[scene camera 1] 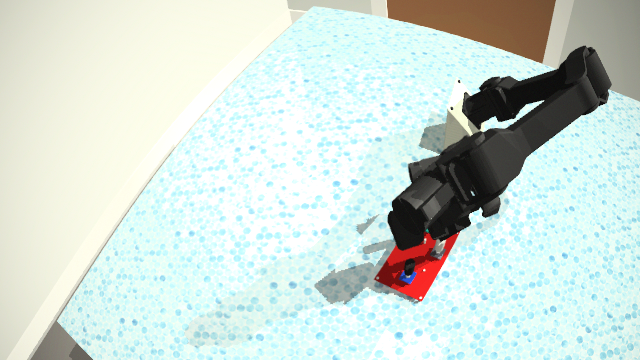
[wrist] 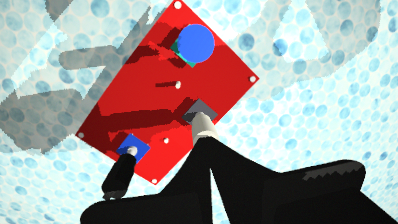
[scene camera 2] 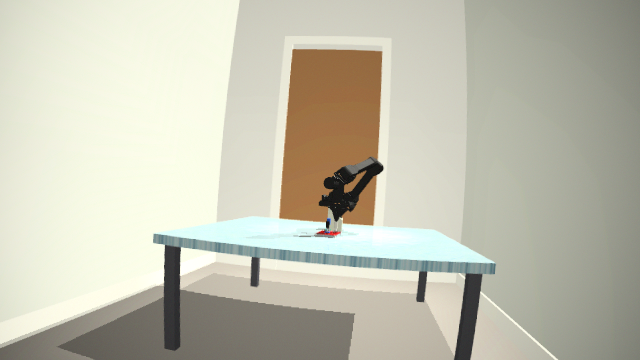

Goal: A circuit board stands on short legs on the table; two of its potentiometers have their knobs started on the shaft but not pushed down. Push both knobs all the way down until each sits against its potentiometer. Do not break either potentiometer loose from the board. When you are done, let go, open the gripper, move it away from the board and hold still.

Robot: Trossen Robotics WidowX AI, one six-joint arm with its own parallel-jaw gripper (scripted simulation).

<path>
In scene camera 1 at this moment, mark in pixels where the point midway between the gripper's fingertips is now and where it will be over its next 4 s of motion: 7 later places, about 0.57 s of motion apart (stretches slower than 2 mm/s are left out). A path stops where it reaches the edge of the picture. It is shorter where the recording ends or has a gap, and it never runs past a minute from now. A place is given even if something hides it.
My gripper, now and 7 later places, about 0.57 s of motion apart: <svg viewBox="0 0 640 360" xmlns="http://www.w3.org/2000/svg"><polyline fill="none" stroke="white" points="441,239 441,239 440,240 440,241 441,239 434,235 426,240 419,245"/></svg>
</path>
